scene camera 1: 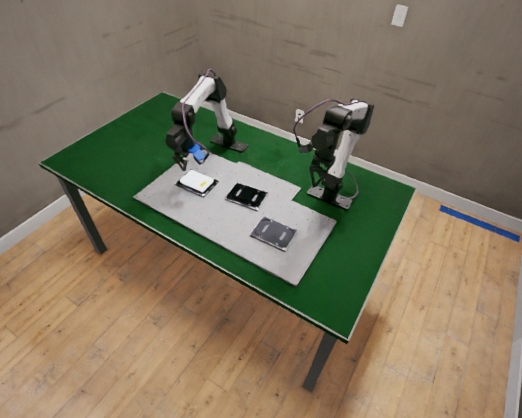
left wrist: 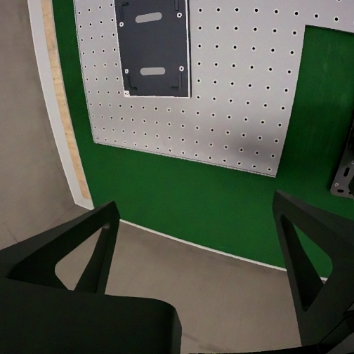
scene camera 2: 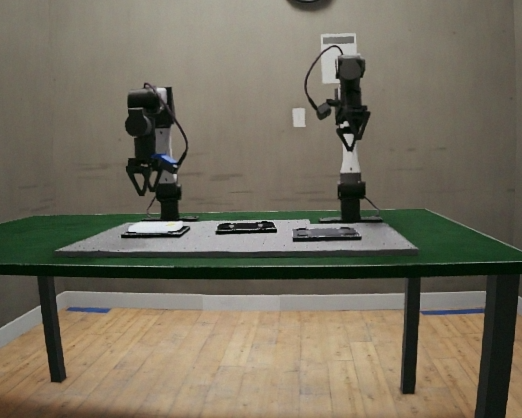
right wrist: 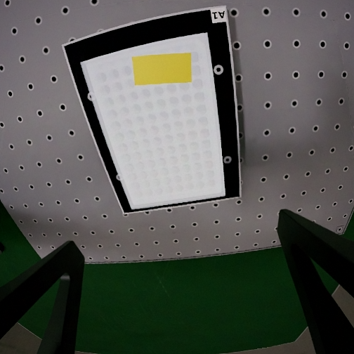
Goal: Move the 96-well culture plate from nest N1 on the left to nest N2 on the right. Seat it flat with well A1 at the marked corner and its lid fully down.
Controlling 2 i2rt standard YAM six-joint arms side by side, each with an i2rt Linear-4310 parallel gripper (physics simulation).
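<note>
The lidded white culture plate [scene camera 1: 194, 179] [scene camera 2: 151, 227] [right wrist: 160, 125], with a yellow label, lies in the black nest N1 [scene camera 2: 145, 235] [right wrist: 226, 115] at the picture's left. It looks flat; its lid looks down. N1's A1 mark is at the upper right corner in the right wrist view. The dark grey nest N2 [scene camera 1: 273, 233] [scene camera 2: 326, 234] [left wrist: 155, 45] at the right is empty. My right gripper [scene camera 1: 180, 163] [scene camera 2: 146, 191] [right wrist: 173, 238] is open and empty, above and behind the plate. My left gripper [scene camera 2: 355, 143] [left wrist: 192, 204] is open and empty, high behind N2.
A black nest [scene camera 1: 246, 195] [scene camera 2: 246, 228] with two slots lies empty between N1 and N2. All three nests lie on a grey perforated board [scene camera 1: 215, 220] [scene camera 2: 235, 249] [left wrist: 220, 125] on the green table [scene camera 1: 370, 255] [left wrist: 165, 185]. The arm bases stand along its back edge.
</note>
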